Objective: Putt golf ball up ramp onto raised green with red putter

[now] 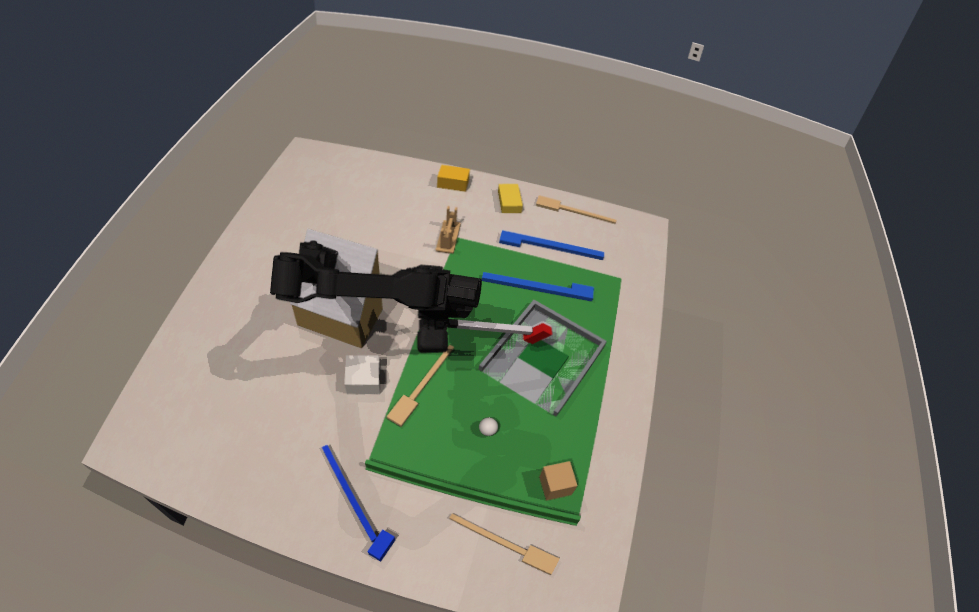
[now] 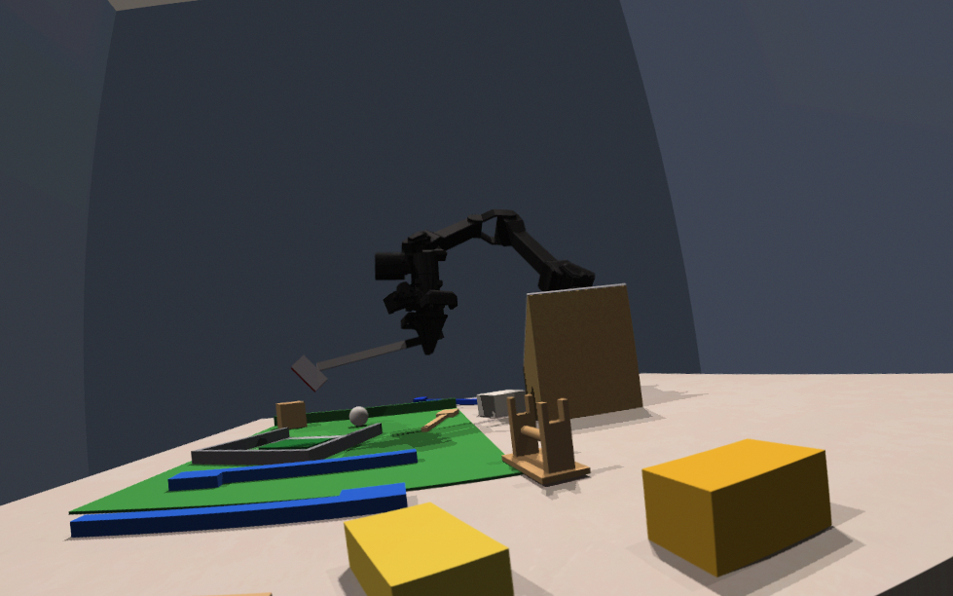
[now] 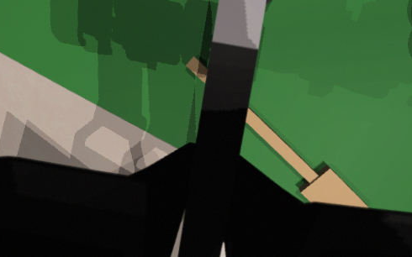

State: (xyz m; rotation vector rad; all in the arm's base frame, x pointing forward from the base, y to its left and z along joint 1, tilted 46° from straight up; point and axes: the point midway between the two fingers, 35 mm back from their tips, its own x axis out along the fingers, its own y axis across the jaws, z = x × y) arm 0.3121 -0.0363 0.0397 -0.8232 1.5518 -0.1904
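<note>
Now: the white block 14 cm behind my gripper tip, 11 cm to the right of it and 12 cm below it. Also, from my gripper tip: white golf ball (18 cm ahead, 13 cm to the right, 12 cm below); green mat (17 cm ahead, 6 cm to the left, 14 cm below); red putter (11 cm ahead, 5 cm to the left, 1 cm above).
</note>
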